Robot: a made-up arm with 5 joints. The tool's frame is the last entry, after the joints.
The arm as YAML. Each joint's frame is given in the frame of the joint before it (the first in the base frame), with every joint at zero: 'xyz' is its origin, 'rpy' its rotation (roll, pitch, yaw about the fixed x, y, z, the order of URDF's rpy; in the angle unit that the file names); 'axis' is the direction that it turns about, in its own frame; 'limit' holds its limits. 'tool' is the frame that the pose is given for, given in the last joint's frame.
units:
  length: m
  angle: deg
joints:
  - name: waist
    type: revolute
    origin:
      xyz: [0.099, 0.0, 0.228]
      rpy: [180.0, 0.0, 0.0]
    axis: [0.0, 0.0, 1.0]
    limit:
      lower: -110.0
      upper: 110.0
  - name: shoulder
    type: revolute
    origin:
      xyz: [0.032, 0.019, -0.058]
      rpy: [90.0, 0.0, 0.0]
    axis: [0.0, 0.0, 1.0]
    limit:
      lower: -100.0
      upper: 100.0
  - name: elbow
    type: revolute
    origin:
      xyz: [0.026, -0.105, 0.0]
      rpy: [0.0, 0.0, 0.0]
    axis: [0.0, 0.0, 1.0]
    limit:
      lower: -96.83
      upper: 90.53
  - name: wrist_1
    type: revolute
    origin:
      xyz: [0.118, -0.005, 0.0]
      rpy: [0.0, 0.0, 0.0]
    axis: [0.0, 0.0, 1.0]
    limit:
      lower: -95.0
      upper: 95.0
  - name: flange
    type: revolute
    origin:
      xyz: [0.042, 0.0, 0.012]
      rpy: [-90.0, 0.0, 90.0]
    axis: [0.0, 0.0, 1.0]
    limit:
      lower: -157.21
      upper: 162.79
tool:
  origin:
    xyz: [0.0, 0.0, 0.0]
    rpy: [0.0, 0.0, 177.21]
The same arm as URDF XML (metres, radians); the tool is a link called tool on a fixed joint. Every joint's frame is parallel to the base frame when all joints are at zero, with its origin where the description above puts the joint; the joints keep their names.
<robot name="arm">
<joint name="tool_fixed" type="fixed"><parent link="link5"/><child link="tool"/><origin xyz="0.0000 0.0000 0.0000" rpy="1.5708 -1.5221 -1.5708"/></joint>
<joint name="flange" type="revolute"><parent link="link4"/><child link="link5"/><origin xyz="0.0420 0.0120 0.0000"/><axis xyz="-1 0 0"/><limit lower="-2.7438" upper="2.8412"/></joint>
<joint name="wrist_1" type="revolute"><parent link="link3"/><child link="link4"/><origin xyz="0.1180 0.0000 0.0050"/><axis xyz="0 1 0"/><limit lower="-1.6581" upper="1.6581"/></joint>
<joint name="elbow" type="revolute"><parent link="link2"/><child link="link3"/><origin xyz="0.0260 0.0000 0.1050"/><axis xyz="0 1 0"/><limit lower="-1.6900" upper="1.5800"/></joint>
<joint name="shoulder" type="revolute"><parent link="link1"/><child link="link2"/><origin xyz="0.0320 -0.0190 0.0580"/><axis xyz="0 1 0"/><limit lower="-1.7453" upper="1.7453"/></joint>
<joint name="waist" type="revolute"><parent link="base_link"/><child link="link1"/><origin xyz="0.0990 0.0000 0.2280"/><axis xyz="0 0 -1"/><limit lower="-1.9199" upper="1.9199"/></joint>
<link name="base_link"/>
<link name="link1"/>
<link name="link2"/>
<link name="link3"/>
<link name="link4"/>
<link name="link5"/>
<link name="tool"/>
</robot>

